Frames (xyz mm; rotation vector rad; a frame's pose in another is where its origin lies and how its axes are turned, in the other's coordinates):
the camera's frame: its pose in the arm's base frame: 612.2 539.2 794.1 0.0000 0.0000 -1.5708
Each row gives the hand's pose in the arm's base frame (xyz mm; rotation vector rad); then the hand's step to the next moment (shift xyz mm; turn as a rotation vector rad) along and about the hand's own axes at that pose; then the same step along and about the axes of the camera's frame.
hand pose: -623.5 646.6 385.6 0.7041 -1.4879 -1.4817
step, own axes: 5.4 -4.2 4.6 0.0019 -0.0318 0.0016
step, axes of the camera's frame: 3.1 -7.2 -2.5 0.0048 -0.0084 -0.0304
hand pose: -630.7 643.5 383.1 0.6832 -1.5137 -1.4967
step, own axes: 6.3 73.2 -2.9 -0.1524 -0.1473 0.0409
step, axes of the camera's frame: -2.2 13.6 72.2 -0.1331 0.0074 -0.1698
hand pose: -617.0 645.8 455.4 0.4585 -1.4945 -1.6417
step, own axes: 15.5 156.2 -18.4 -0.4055 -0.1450 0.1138
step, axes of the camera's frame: 12.3 57.4 146.7 -0.3751 0.0990 -0.2188
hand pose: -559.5 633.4 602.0 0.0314 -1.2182 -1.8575
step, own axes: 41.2 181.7 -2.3 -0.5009 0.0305 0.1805
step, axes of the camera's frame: 51.9 94.7 151.8 -0.4666 0.2410 -0.0929
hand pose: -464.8 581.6 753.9 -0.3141 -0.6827 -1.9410
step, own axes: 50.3 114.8 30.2 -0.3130 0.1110 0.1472
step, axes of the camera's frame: 57.2 76.7 86.4 -0.2815 0.2296 -0.0006
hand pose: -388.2 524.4 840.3 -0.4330 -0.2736 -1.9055
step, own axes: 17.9 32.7 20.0 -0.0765 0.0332 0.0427
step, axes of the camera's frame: 19.3 28.0 25.2 -0.0692 0.0629 0.0059
